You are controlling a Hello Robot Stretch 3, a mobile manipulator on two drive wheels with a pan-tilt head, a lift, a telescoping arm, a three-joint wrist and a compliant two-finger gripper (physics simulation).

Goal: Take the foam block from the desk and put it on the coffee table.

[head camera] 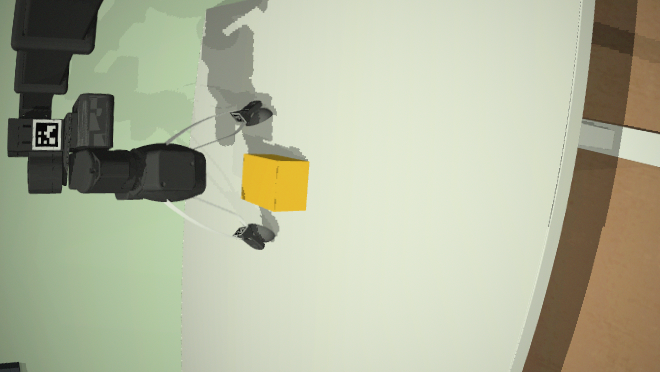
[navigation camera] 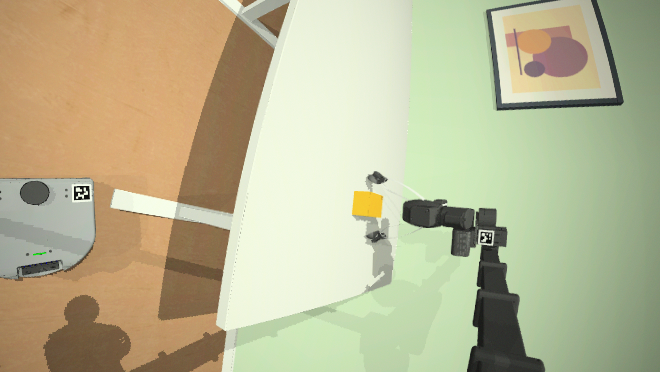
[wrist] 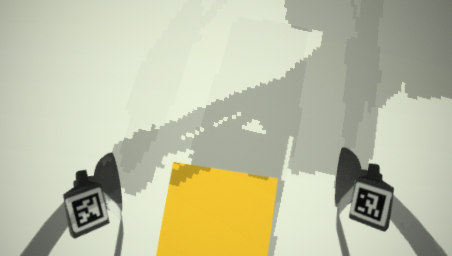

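Where they show: robot's base, link origin: point(navigation camera: 35, 191).
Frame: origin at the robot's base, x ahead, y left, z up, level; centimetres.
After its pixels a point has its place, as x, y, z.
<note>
The yellow foam block point(head camera: 275, 183) @(-0.7, -57.7, 99.5) point(navigation camera: 367, 204) @(-0.5, -57.6, 99.1) point(wrist: 217, 212) stands on the white desk point(head camera: 400, 200) @(1.4, -41.4, 95.0) point(navigation camera: 320, 125) @(16.4, -42.7, 95.0), near the desk's edge by the green wall. My gripper point(head camera: 256, 175) @(-2.1, -66.4, 95.7) point(navigation camera: 377, 207) @(-2.1, -66.4, 95.7) point(wrist: 227, 172) @(-2.1, -66.4, 95.7) is open, with one fingertip on each side of the block and a gap between each fingertip and the block. In the wrist view the block lies between the fingers, a little nearer the left one, and its lower part is cut off by the frame. The coffee table cannot be made out in these views.
The green wall point(head camera: 90, 280) @(17.3, -109.2, 114.9) point(navigation camera: 450, 150) @(17.9, -109.3, 113.3) runs along the desk's far side, with a framed picture point(navigation camera: 552, 55) @(57.3, -117.1, 155.6) on it. My grey base point(navigation camera: 45, 225) @(-10.1, -2.2, 16.0) stands on the wooden floor point(navigation camera: 125, 100) @(38.4, -30.3, 0.0). A white desk foot point(navigation camera: 145, 202) sticks out from under the desk towards the base.
</note>
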